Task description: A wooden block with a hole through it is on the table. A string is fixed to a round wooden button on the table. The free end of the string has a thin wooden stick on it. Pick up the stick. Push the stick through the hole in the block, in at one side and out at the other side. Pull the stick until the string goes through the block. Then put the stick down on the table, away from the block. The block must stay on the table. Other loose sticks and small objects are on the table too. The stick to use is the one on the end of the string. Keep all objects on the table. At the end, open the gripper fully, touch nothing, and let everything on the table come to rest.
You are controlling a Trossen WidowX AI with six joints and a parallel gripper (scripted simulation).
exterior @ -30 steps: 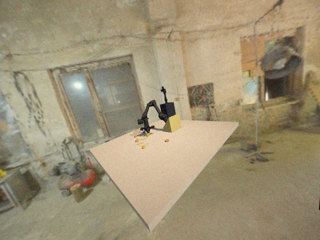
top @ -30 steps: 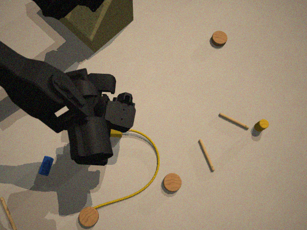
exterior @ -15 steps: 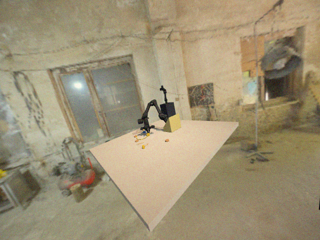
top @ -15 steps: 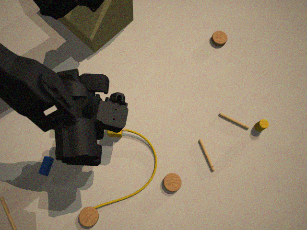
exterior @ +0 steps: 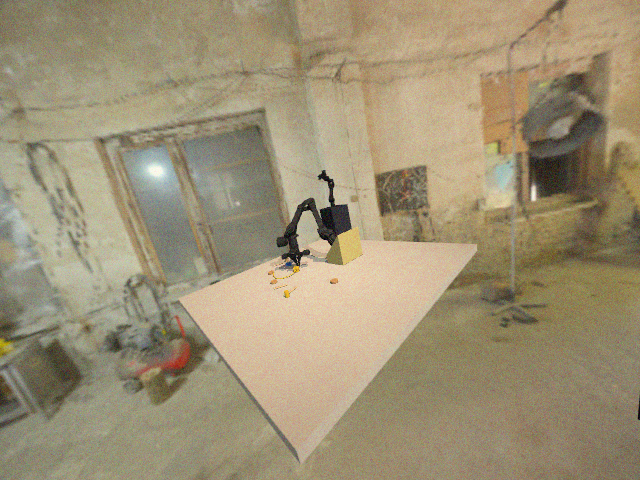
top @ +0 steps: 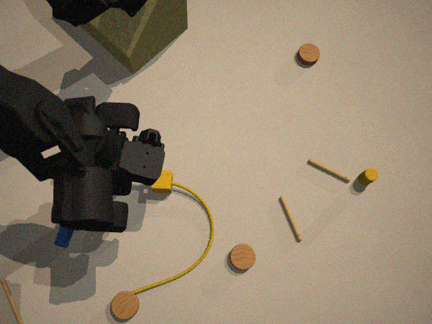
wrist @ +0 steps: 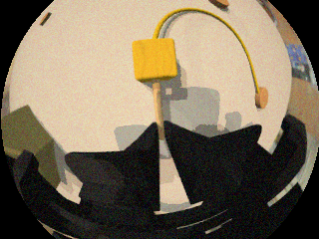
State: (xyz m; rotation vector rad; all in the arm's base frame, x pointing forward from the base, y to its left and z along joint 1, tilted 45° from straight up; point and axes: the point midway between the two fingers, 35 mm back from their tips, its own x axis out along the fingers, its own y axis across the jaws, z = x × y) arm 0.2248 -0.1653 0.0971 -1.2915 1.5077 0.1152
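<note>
Now: gripper tip 40 mm short of the yellow block, 50 mm to the right of it and 10 mm below it. From my gripper tip the other things lie so: blue block: 20 mm ahead, 120 mm to the right; thin wooden stick: 30 mm ahead, 30 mm to the left, 10 mm above; round wooden button: 160 mm ahead, 110 mm to the right.
</note>
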